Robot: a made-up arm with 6 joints. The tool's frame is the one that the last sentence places.
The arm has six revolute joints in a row. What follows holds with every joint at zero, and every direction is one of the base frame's. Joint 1 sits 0.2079 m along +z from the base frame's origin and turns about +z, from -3.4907 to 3.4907 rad. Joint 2 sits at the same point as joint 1 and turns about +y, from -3.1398 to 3.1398 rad. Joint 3 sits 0.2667 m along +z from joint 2 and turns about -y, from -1.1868 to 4.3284 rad. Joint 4 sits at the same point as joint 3 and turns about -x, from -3.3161 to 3.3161 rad. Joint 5 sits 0.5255 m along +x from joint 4 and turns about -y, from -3.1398 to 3.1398 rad. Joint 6 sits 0.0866 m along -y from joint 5 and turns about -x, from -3.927 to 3.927 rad. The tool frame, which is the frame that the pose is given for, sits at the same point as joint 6; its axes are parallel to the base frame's.
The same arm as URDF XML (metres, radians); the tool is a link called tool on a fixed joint. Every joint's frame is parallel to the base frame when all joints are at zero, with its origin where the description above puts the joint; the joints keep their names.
<robot name="arm">
  <joint name="joint 1" type="revolute">
    <parent link="base_link"/>
    <child link="link1"/>
    <origin xyz="0 0 0.2079"/>
    <axis xyz="0 0 1"/>
    <limit lower="-3.4907" upper="3.4907"/>
  </joint>
  <joint name="joint 2" type="revolute">
    <parent link="link1"/>
    <child link="link2"/>
    <origin xyz="0 0 0"/>
    <axis xyz="0 1 0"/>
    <limit lower="-3.1398" upper="3.1398"/>
  </joint>
  <joint name="joint 3" type="revolute">
    <parent link="link2"/>
    <child link="link3"/>
    <origin xyz="0 0 0.2667"/>
    <axis xyz="0 -1 0"/>
    <limit lower="-1.1868" upper="4.3284"/>
  </joint>
  <joint name="joint 4" type="revolute">
    <parent link="link3"/>
    <child link="link4"/>
    <origin xyz="0 0 0"/>
    <axis xyz="-1 0 0"/>
    <limit lower="-3.3161" upper="3.3161"/>
  </joint>
  <joint name="joint 5" type="revolute">
    <parent link="link4"/>
    <child link="link5"/>
    <origin xyz="0.5255 0 0"/>
    <axis xyz="0 -1 0"/>
    <limit lower="-3.1398" upper="3.1398"/>
  </joint>
  <joint name="joint 6" type="revolute">
    <parent link="link5"/>
    <child link="link6"/>
    <origin xyz="0 -0.0866 0"/>
    <axis xyz="-1 0 0"/>
    <limit lower="-3.927" upper="3.927"/>
  </joint>
  <joint name="tool_fixed" type="fixed">
    <parent link="link6"/>
    <child link="tool"/>
    <origin xyz="0 0 0"/>
  </joint>
  <link name="base_link"/>
  <link name="link1"/>
  <link name="link2"/>
  <link name="link3"/>
  <link name="link4"/>
  <link name="link5"/>
  <link name="link6"/>
  <link name="tool"/>
</robot>

